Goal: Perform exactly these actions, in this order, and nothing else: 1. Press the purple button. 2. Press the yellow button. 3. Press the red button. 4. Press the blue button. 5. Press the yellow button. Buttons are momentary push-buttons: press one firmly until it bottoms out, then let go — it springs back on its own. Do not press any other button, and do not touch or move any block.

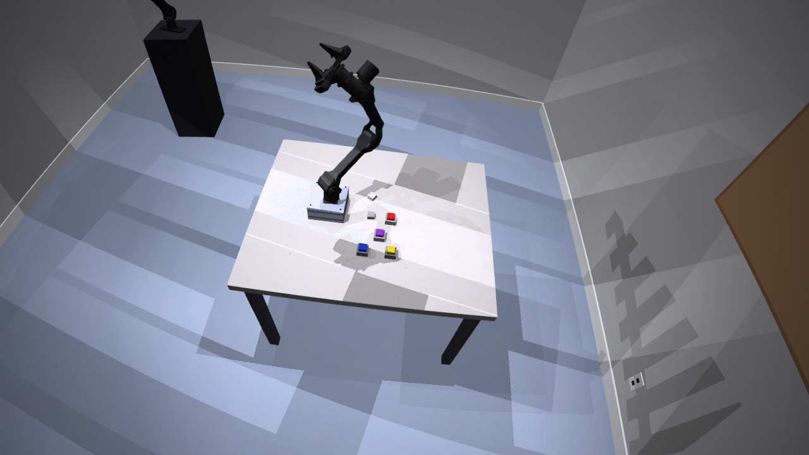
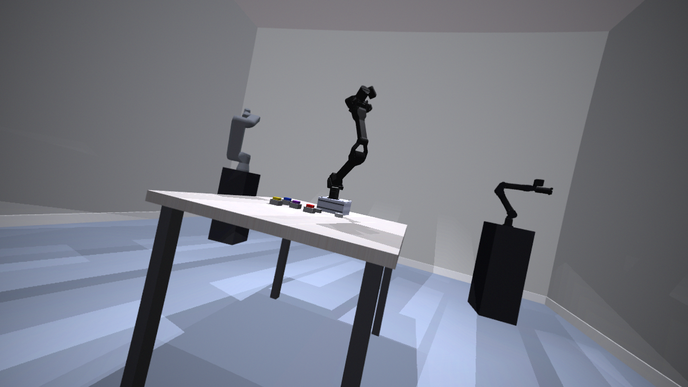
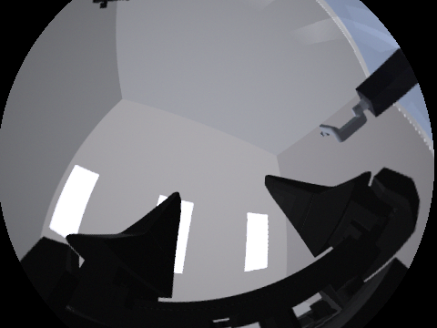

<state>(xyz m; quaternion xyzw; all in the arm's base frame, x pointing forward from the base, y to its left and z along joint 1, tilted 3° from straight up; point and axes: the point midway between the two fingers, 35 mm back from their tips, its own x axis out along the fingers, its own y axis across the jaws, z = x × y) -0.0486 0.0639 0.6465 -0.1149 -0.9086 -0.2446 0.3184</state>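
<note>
Now: gripper tip 72 cm above the purple button, 26 cm short of it and 19 cm to the left of it. Round my gripper tip: blue button (72 cm below, 27 cm to the right, 19 cm ahead); small block (75 cm below, 23 cm ahead, 4 cm to the left); red button (72 cm below, 32 cm ahead, 10 cm to the right).
</note>
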